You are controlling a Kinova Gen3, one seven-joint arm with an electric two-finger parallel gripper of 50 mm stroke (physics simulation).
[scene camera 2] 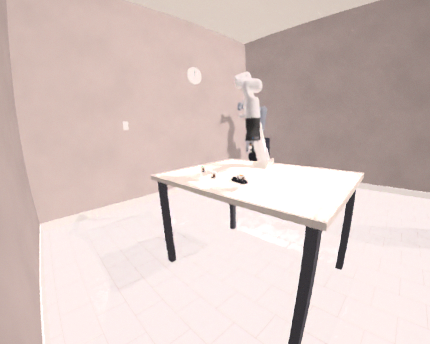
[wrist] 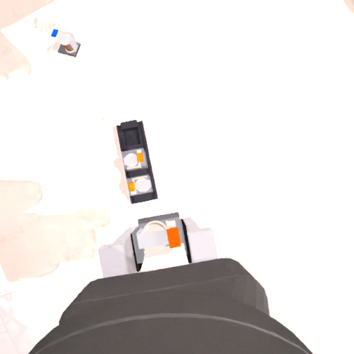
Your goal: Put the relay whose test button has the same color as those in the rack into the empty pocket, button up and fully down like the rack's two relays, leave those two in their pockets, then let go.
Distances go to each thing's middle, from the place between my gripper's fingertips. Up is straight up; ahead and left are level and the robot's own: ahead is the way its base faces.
Labels:
Right now my hand is 170 mm above the black rack [wrist: 131, 134], 80 mm to the left of it and 10 mm short of it.

